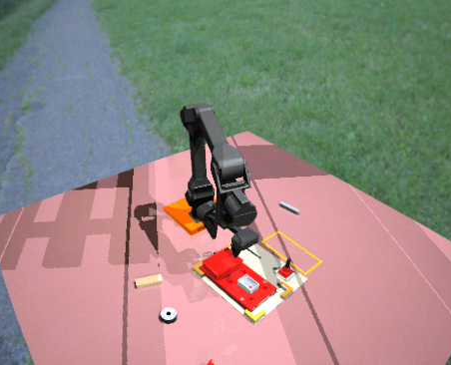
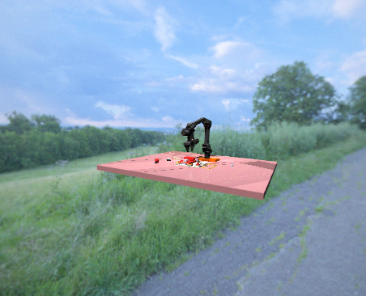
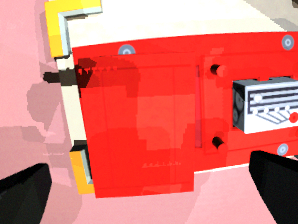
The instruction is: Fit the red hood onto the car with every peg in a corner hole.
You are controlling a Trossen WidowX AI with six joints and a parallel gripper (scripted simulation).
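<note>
Now: gripper tip 60 mm above the red hood. Round my gripper tip: engine block: 90 mm ahead, 80 mm below, 30 mm to the left; then grey bar: 370 mm to the left, 150 mm behind, 90 mm below; then wooden block: 210 mm to the right, 90 mm below, 60 mm behind.
</note>
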